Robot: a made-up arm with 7 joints. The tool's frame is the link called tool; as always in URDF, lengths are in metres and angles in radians.
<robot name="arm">
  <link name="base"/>
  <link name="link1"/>
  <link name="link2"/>
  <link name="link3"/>
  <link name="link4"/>
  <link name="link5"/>
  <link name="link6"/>
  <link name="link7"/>
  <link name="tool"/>
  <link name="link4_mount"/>
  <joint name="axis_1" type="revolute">
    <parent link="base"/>
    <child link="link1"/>
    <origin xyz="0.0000 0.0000 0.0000"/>
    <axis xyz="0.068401 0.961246 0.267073"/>
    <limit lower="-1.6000" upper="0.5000"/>
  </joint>
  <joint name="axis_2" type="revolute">
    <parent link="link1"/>
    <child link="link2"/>
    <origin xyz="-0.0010 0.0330 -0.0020"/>
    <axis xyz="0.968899 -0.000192 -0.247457"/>
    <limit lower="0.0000" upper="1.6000"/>
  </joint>
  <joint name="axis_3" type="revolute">
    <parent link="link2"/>
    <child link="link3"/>
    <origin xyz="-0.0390 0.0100 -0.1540"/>
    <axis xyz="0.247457 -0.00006 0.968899"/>
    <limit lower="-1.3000" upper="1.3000"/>
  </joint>
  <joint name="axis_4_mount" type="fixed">
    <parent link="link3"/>
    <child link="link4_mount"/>
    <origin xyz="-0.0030 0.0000 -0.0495"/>
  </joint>
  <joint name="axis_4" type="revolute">
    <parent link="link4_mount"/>
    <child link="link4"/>
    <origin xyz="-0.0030 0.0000 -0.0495"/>
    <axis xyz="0.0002 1 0.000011"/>
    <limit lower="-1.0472" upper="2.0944"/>
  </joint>
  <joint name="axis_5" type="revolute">
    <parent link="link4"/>
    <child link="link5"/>
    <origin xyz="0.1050 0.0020 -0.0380"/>
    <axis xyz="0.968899 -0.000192 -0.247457"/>
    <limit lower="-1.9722" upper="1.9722"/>
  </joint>
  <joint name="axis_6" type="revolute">
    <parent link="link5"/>
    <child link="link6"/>
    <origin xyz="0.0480 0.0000 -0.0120"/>
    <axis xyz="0.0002 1 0.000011"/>
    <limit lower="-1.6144" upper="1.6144"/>
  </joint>
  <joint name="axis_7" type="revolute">
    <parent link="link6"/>
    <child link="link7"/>
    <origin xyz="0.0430 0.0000 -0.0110"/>
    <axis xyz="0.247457 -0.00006 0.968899"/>
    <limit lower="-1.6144" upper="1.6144"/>
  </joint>
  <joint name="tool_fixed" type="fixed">
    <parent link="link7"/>
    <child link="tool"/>
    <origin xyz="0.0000 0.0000 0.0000" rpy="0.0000 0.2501 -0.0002"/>
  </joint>
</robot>
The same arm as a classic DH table. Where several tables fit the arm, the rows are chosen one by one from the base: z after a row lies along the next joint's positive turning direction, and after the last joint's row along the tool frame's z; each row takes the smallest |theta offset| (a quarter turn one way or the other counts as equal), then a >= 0, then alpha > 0; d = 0 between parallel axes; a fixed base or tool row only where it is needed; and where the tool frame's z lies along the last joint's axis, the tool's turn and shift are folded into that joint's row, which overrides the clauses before.
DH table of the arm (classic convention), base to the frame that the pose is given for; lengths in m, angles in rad. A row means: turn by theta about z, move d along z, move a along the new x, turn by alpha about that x. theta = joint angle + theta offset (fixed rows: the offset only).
base (fixed): a 0.0000, alpha -1.3004, d 0.0000, theta offset -0.0710
axis_1: a -0.0112, alpha -1.5708, d 0.0311, theta offset -1.3111
axis_2: a -0.0100, alpha 1.5708, d -0.0002, theta offset 1.2915
axis_3: a 0.0187, alpha -1.5708, d -0.2563, theta offset 1.5708
axis_4: a 0.0108, alpha 1.5708, d 0.0020, theta offset 1.5708
axis_5: a -0.0003, alpha -1.5708, d 0.1606, theta offset 0.0000
axis_6: a 0.0444, alpha 1.5708, d 0.0000, theta offset -1.5708
axis_7: a 0.0000, alpha 0.0000, d 0.0000, theta offset 0.0000
Joint limits (rad, base to tool): -1.6000..0.5000 0.0000..1.6000 -1.3000..1.3000 -1.0472..2.0944 -1.9722..1.9722 -1.6144..1.6144 -1.6144..1.6144

